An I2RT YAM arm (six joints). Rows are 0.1 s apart.
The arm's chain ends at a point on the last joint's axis. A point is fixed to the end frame.
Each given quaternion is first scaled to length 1.
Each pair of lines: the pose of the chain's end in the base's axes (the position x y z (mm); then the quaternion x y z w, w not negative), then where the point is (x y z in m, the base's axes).
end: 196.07 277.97 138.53 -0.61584 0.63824 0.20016 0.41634
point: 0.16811 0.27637 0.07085
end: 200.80 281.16 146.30 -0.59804 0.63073 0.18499 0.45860
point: 0.17779 0.28413 0.07682
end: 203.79 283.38 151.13 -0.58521 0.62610 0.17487 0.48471
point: 0.18403 0.28922 0.08084
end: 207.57 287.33 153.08 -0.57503 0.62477 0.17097 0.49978
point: 0.18943 0.29518 0.08255
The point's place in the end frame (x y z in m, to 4 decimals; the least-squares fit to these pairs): 0.0507 0.0438 0.0296
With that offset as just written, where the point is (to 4 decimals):
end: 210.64 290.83 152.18 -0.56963 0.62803 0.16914 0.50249
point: 0.1926 0.2993 0.0817
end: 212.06 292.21 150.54 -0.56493 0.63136 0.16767 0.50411
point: 0.1941 0.3011 0.0801
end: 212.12 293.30 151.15 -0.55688 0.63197 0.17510 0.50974
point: 0.1939 0.3040 0.0810
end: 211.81 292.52 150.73 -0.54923 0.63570 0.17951 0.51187
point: 0.1931 0.3044 0.0809
